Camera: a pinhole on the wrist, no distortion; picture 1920 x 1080 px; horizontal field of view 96.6 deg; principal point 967.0 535.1 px. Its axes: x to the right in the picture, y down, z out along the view. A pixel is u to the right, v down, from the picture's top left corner.
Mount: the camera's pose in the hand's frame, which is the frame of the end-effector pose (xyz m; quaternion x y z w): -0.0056 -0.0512 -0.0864 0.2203 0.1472 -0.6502 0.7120
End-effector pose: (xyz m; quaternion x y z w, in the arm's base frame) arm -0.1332 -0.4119 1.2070 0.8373 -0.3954 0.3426 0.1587
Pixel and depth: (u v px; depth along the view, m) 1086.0 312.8 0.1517
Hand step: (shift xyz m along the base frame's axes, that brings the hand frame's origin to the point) 0.1027 0.1089 -0.0575
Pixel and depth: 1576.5 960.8 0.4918
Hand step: 0.6468 0.1391 0.0319
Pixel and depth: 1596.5 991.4 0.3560
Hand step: 0.4776 0.1214 0.0505
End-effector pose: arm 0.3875 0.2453 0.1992 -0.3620 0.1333 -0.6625 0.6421
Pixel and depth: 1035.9 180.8 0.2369
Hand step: -0.0935 0.1672 0.1543
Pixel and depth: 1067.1 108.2 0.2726
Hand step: -0.1076 0.2141 0.1762
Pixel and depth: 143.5 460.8 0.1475
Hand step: 0.0640 0.0751 0.0654
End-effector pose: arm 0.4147 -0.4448 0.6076 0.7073 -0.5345 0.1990 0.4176
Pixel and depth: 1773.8 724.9 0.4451
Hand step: 0.6029 -0.0917 -0.2199
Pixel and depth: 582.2 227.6 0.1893
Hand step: 0.0193 -0.0252 -0.1630
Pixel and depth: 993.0 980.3 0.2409
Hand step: 0.1721 -0.1522 -0.0673
